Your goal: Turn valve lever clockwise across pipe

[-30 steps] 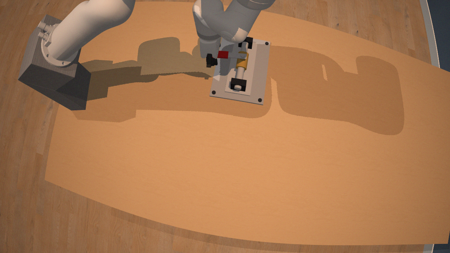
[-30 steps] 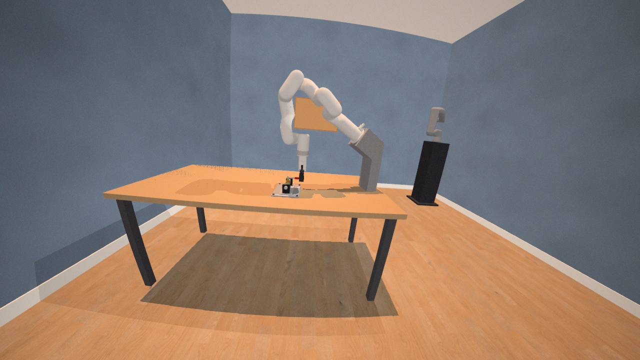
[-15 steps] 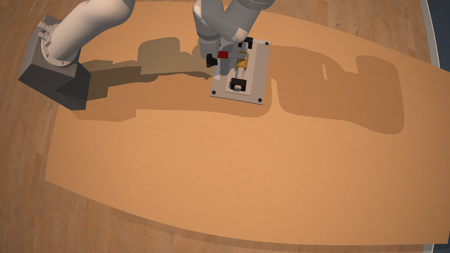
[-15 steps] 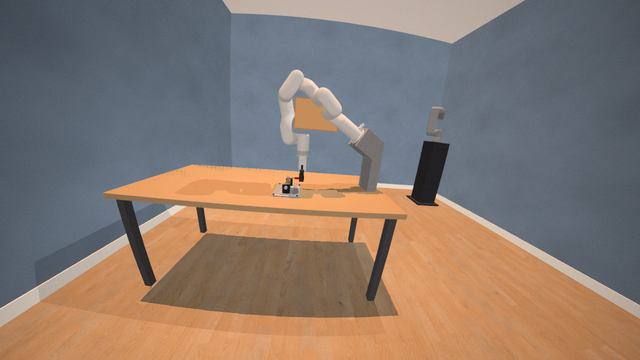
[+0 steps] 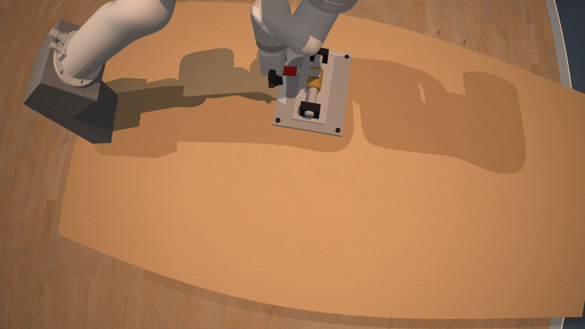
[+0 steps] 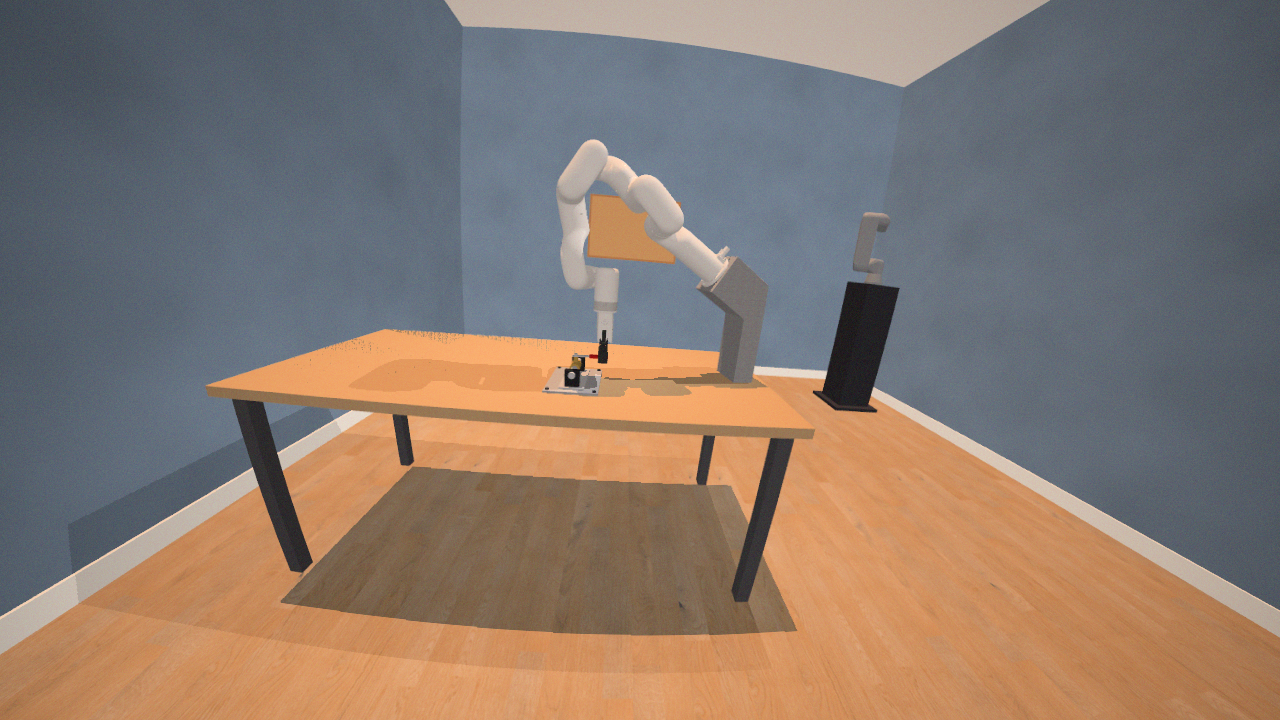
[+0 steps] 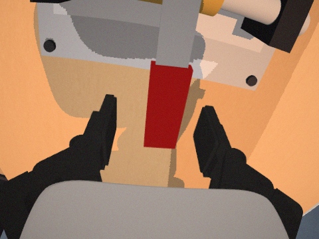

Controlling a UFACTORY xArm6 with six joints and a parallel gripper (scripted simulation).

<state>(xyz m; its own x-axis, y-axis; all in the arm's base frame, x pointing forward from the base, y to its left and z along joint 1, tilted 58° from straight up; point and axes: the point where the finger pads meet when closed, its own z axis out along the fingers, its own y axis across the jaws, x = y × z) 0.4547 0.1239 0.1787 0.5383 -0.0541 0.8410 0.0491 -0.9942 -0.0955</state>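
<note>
Right now the lever is 5 cm ahead of my hand.
</note>
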